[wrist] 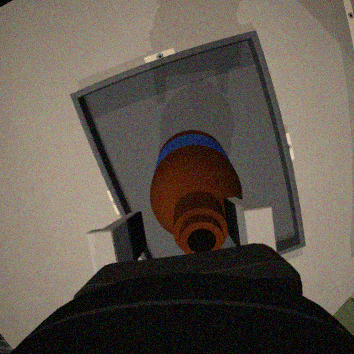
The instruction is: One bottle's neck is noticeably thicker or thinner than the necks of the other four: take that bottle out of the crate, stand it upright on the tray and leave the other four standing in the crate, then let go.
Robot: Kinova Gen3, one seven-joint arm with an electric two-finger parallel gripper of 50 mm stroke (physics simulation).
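Frame: origin at the arm's base, x ahead, y left, z up, level; metres.
Seen in the pictures: gripper, fingertip midpoint: (184, 222).
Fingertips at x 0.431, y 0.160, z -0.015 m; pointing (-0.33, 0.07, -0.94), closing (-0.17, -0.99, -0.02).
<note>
Offsets run from my fingertips to a thing's top centre. "*": to the spot under its first point.
An orange-brown bottle @(dy -0.007, dx -0.010, dz +0.010 m) (195, 175) with a blue band stands upright on the grey tray @(* dy +0.049, dx +0.042, dz -0.145 m) (125, 135), its open mouth facing the camera. My gripper (184, 222) is open, with one finger on each side of the bottle's neck. There is a wide gap between the neck and the left finger; the right finger is close to the neck, and I cannot tell whether it touches. The crate and the other four bottles do not show in the wrist view.
The tray's raised rim surrounds the bottle. Small white marker plates @(* dy -0.014, dx +0.108, dz -0.135 m) (160, 55) lie along the tray's outer sides. A green surface (346, 320) shows at the lower right corner. The bottle's shadow falls across the tray floor.
</note>
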